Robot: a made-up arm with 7 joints.
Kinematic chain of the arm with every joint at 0, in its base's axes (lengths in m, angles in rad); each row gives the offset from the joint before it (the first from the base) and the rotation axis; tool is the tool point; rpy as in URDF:
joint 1: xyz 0 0 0.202 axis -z
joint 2: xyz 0 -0.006 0.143 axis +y
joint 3: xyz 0 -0.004 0.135 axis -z
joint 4: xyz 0 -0.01 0.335 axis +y
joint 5: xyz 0 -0.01 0.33 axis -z
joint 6: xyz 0 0 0.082 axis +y
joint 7: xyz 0 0 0.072 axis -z
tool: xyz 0 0 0 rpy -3.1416 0 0
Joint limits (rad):
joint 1: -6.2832..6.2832
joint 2: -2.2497..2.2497
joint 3: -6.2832..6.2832
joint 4: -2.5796..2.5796
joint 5: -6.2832..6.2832
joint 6: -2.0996..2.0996
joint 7: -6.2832..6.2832
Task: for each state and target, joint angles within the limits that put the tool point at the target. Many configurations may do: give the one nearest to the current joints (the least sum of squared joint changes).
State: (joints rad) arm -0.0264 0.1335 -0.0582 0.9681 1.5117 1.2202 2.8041
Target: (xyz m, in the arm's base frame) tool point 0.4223 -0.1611 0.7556
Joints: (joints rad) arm 0.0983 0.0331 0.0469 1.6493 1.4040 1.3305 2.8041
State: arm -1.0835 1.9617 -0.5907 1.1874 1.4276 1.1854 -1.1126
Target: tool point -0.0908 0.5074 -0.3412
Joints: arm -1.4619 2.1731 -0.7427 0.7567 1.4806 0.9536 -1.1126
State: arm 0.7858 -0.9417 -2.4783 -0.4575 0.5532 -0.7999 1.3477
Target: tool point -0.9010 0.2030 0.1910
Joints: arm 0.3096 -1.8089 -2.3757 -0.1330 0.6010 -0.6507 1.3477
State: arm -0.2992 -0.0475 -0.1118 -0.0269 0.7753 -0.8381 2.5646
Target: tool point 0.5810 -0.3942 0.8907
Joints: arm 0.5385 0.6071 0.1829 0.6926 0.7995 -0.8321 2.5646
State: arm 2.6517 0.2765 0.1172 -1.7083 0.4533 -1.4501 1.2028
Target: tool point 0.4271 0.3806 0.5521
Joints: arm 2.4488 -0.4310 -0.0450 -1.5243 0.4366 -1.3114 1.2028
